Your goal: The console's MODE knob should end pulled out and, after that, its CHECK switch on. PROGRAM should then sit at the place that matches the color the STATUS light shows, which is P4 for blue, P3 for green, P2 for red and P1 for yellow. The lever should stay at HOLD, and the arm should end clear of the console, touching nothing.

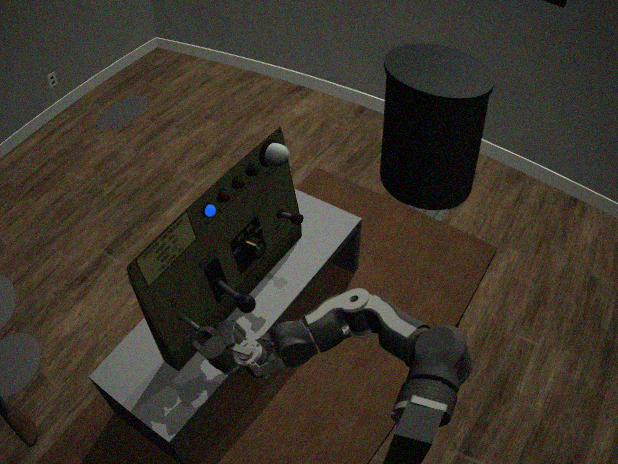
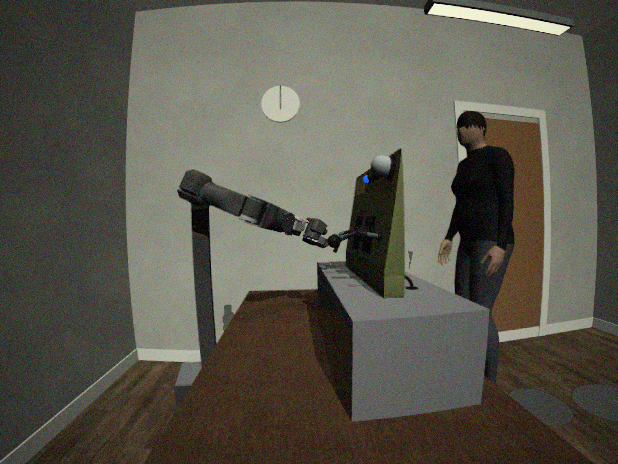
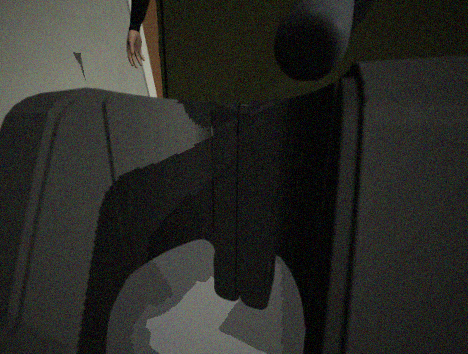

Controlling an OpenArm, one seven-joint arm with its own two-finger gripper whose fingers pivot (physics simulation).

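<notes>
The olive console [image 1: 172, 305] [image 2: 392, 260] stands upright on a grey block; its labels are unreadable. A blue light [image 1: 210, 210] [image 2: 366, 179] glows on its upper face. A ball-ended lever [image 1: 245, 302] [image 2: 334, 241] juts from a slot. A recessed dial [image 1: 251, 244] shows a pale pointer. A dark-ended stem [image 1: 295, 217] sticks out at the right. A thin grey stem [image 1: 187, 320] juts at lower left; its rounded end seems to be the one [image 3: 307, 47] up right of the fingers. My gripper [image 1: 200, 336] [image 2: 336, 248] [image 3: 253, 202] is shut and empty, close to this stem; contact is unclear.
A white sphere [image 1: 276, 154] [image 2: 381, 165] sits at the console's upper right corner. The grey block [image 1: 325, 215] [image 2: 420, 360] stands on a brown mat [image 1: 425, 260]. A black drum [image 1: 432, 145] is behind at the right. A person [image 2: 482, 200] stands behind the console.
</notes>
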